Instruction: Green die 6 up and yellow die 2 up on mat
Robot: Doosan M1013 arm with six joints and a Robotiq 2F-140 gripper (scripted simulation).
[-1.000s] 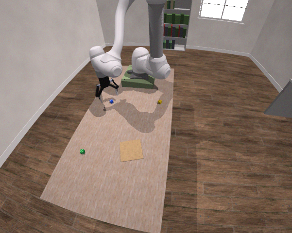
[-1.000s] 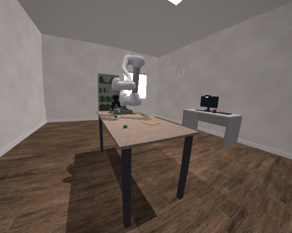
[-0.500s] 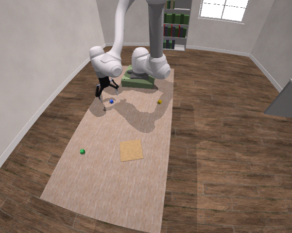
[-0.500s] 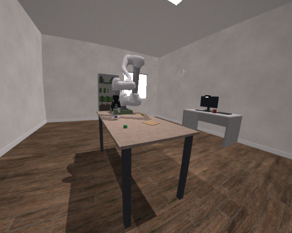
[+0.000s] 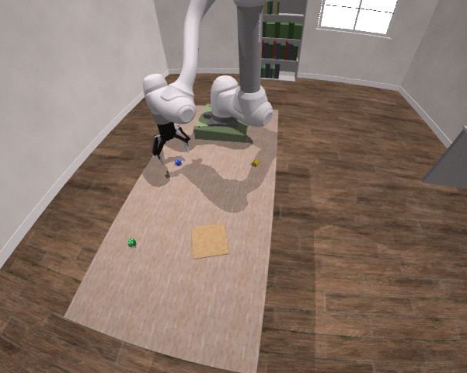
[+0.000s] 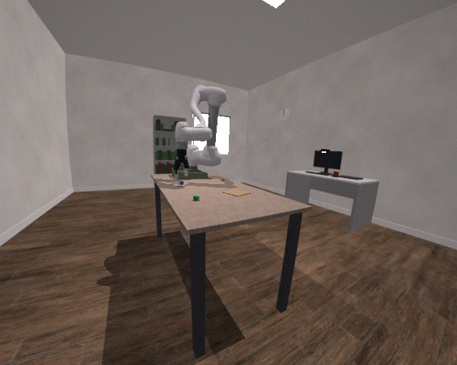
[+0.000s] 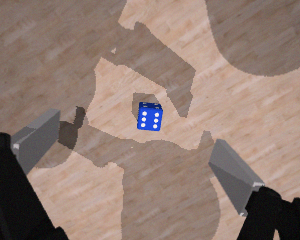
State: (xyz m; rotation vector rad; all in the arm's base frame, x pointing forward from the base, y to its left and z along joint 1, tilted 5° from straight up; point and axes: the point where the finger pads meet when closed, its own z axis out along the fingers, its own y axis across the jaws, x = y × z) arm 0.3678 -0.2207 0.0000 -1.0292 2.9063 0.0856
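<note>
The blue die is 60 mm below my hand and 10 mm behind it. The rest, counted from my hand: green die 470 mm ahead, 80 mm to the right, 60 mm below; tan mat 430 mm ahead, 240 mm to the left, 70 mm below; yellow die 420 mm to the left, 60 mm below, 20 mm behind.
</note>
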